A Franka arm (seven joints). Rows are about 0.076 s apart.
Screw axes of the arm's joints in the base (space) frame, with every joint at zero. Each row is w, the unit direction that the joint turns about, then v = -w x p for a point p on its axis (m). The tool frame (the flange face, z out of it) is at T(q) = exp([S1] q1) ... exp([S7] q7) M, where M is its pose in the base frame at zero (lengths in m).
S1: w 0 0 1 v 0.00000 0.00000 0.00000
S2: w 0 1 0 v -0.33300 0.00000 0.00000
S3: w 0 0 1 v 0.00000 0.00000 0.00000
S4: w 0 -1 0 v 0.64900 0.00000 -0.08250
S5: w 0 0 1 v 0.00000 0.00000 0.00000
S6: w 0 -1 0 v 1.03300 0.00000 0.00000
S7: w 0 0 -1 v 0.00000 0.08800 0.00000
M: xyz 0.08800 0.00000 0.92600 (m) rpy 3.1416 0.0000 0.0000 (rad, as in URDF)
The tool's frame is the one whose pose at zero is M.
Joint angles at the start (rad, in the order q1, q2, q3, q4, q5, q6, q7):
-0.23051 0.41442 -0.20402 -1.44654 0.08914 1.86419 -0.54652
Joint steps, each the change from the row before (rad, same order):
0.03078 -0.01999 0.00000 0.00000 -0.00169 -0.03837 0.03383
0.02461 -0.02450 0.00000 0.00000 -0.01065 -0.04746 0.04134
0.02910 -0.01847 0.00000 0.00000 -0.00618 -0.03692 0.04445
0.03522 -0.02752 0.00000 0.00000 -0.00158 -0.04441 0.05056
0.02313 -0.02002 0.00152 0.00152 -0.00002 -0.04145 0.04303
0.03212 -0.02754 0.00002 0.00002 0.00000 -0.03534 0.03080
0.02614 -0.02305 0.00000 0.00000 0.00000 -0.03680 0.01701
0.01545 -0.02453 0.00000 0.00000 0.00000 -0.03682 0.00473
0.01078 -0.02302 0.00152 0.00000 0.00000 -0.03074 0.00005
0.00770 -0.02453 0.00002 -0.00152 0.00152 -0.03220 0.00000
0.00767 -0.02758 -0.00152 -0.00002 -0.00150 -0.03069 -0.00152
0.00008 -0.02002 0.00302 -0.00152 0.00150 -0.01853 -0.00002
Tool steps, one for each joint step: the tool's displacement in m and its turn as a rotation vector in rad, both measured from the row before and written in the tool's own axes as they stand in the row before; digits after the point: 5 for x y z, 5 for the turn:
0.00378 -0.02126 -0.01002 0.01188 -0.01505 0.00250
-0.00102 -0.01763 -0.01198 0.00610 -0.02350 0.01410
0.00094 -0.01980 -0.00873 0.00511 -0.01847 0.01405
-0.00128 -0.02454 -0.01364 0.00873 -0.01532 0.01480
-0.00320 -0.01748 -0.00948 0.00962 -0.01837 0.01796
-0.00440 -0.02209 -0.01350 0.00522 -0.00744 -0.00200
-0.00547 -0.01802 -0.01031 0.00611 -0.01345 -0.00982
-0.00812 -0.01148 -0.01094 0.00664 -0.01174 -0.01168
-0.00799 -0.00923 -0.01024 0.00555 -0.00733 -0.01331
-0.00955 -0.00691 -0.01005 0.00780 -0.00809 -0.00906
-0.01104 -0.00599 -0.01221 0.00369 -0.00297 -0.00919
-0.00796 -0.00357 -0.00825 0.00527 0.00085 -0.00457

